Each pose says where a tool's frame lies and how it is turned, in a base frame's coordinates. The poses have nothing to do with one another.
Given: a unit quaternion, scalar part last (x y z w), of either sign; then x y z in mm.
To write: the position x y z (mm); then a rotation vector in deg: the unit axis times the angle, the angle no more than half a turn. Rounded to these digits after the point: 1 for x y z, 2 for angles.
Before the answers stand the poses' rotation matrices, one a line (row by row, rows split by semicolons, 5 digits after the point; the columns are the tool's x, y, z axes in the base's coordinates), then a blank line. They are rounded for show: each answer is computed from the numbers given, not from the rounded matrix.
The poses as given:
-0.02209 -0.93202 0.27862 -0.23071 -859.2 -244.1 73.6
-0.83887 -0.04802 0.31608 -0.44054 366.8 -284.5 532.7
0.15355 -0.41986 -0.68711 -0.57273 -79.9 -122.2 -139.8
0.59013 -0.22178 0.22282 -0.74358 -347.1 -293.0 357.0
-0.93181 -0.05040 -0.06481 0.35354 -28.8 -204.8 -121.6
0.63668 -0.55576 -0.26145 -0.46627 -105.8 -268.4 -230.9
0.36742 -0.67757 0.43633 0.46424 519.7 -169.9 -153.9
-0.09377 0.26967 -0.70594 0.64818 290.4 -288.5 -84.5
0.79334 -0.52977 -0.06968 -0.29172 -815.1 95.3 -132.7
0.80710 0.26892 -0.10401 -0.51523 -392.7 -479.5 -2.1
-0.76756 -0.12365 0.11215 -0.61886 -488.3 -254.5 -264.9
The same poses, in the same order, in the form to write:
-0.89257 0.16974 0.41774; -0.08738 0.84377 -0.52955; -0.44236 -0.50916 -0.73829
0.79557 0.35906 -0.48800; -0.19793 -0.60723 -0.76947; -0.57261 0.70876 -0.41203
-0.29681 -0.91600 0.26992; 0.65812 0.00860 0.75287; -0.69194 0.40109 0.60028
0.80233 0.06961 0.59281; -0.59313 0.20420 0.77878; -0.06684 -0.97645 0.20512
0.98652 0.13975 0.08514; 0.04810 -0.74494 0.66540; 0.15642 -0.65233 -0.74162
0.24555 -0.95150 0.18535; -0.46387 0.05256 0.88434; -0.85119 -0.30312 -0.42847
-0.29897 -0.90303 -0.30848; -0.09278 0.34924 -0.93243; 0.94974 -0.25015 -0.18820
-0.14214 0.86458 0.48198; -0.96572 -0.01428 -0.25918; -0.21720 -0.50230 0.83697
0.42898 -0.88123 0.19853; -0.79992 -0.26849 0.53669; -0.41965 -0.38904 -0.82009
0.83373 0.32691 -0.44500; 0.54126 -0.32445 0.77574; 0.10922 -0.88762 -0.44744
0.94427 0.32863 -0.01912; 0.05101 -0.20345 -0.97776; -0.32521 0.92229 -0.20887

-859.2 -244.1 73.6 3.48 146.86 -43.90
366.8 -284.5 532.7 119.35 6.83 -44.97
-79.9 -122.2 -139.8 -20.63 56.40 92.30
-347.1 -293.0 357.0 -74.07 27.84 -27.97
-28.8 -204.8 -121.6 -138.06 -7.47 -9.60
-105.8 -268.4 -230.9 -89.54 78.16 36.77
519.7 -169.9 -153.9 51.72 -95.38 61.42
290.4 -288.5 -84.5 -12.21 35.13 -91.96
-815.1 95.3 -132.7 -121.16 80.91 10.64
-392.7 -479.5 -2.1 -111.10 -37.02 14.32
-488.3 -254.5 -264.9 101.17 16.30 -14.78

